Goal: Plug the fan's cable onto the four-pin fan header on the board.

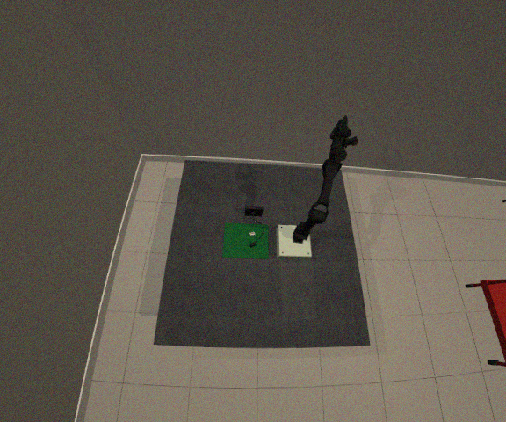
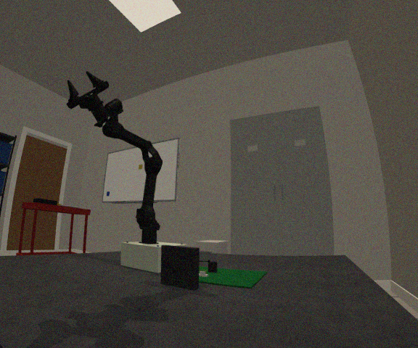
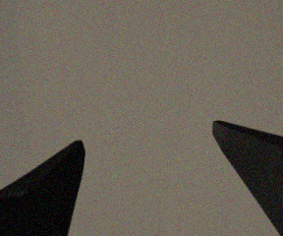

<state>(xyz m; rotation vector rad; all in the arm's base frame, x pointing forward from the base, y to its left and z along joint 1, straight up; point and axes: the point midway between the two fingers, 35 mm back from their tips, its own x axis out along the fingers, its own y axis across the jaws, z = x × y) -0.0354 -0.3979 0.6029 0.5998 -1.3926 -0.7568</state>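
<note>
The dark plug lies 320 mm ahead of my gripper tip, 500 mm to the left of it and 700 mm below it. The rest, counted from my gripper tip: white four-pin fan header 330 mm ahead, 420 mm to the left, 720 mm below; then green board 370 mm ahead, 470 mm to the left, 740 mm below; then black fan 350 mm ahead, 280 mm to the left, 660 mm below.
</note>
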